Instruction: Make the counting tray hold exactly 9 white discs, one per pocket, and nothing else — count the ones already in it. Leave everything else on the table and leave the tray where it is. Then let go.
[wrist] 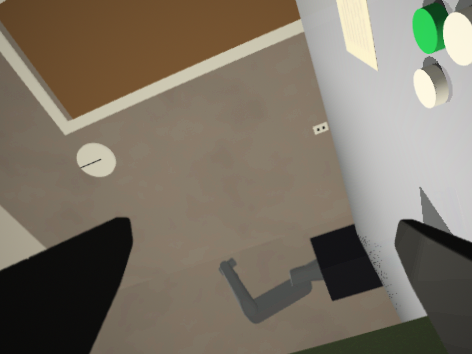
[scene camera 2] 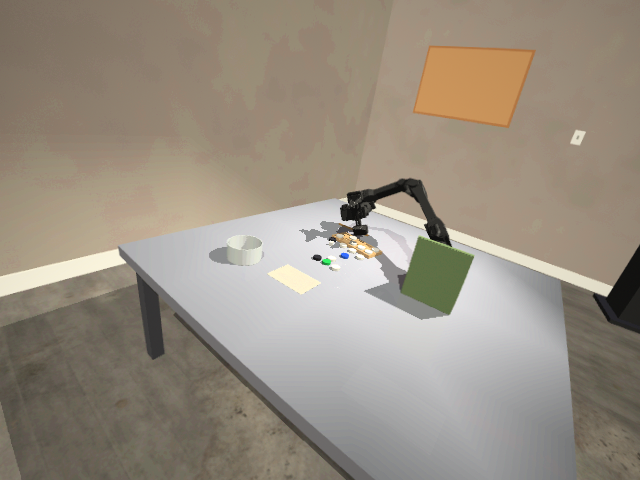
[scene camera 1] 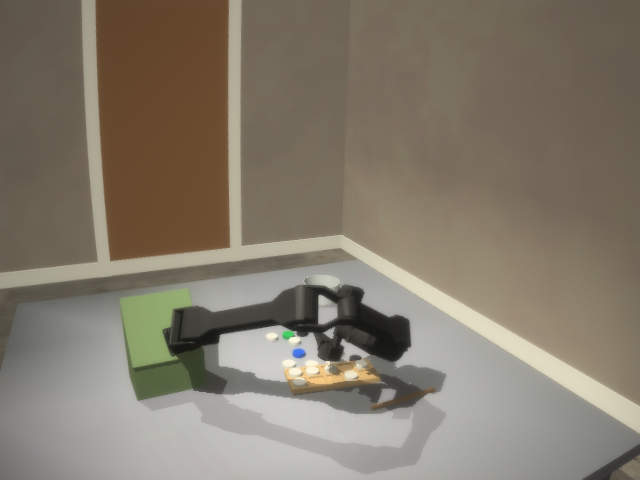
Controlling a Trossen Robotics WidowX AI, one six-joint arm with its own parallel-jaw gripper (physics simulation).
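The wooden counting tray (scene camera 1: 318,387) (scene camera 2: 371,250) lies flat on the table in front of the arm. Several white discs sit in its pockets, such as one disc (scene camera 1: 350,375) at the front right. A grey-looking piece (scene camera 1: 332,369) sits in a middle pocket, in shadow. My gripper (scene camera 1: 330,353) (scene camera 2: 360,230) (wrist: 263,231) is open and empty, just above the tray's far edge. Loose on the table beyond the tray lie two white discs (scene camera 1: 271,336) (scene camera 1: 294,340), a green disc (scene camera 1: 288,334) (scene camera 2: 326,261), a blue disc (scene camera 1: 298,352) (scene camera 2: 344,255) and a black disc (scene camera 2: 316,257). The wrist view misses the tray.
A green box (scene camera 1: 156,333) (scene camera 2: 436,273) stands by the arm's base. A white bowl (scene camera 1: 323,282) (scene camera 2: 244,249) stands further off. A cream sheet (scene camera 2: 293,278) (wrist: 359,31) lies flat near the discs. A thin brown stick (scene camera 1: 404,398) lies right of the tray.
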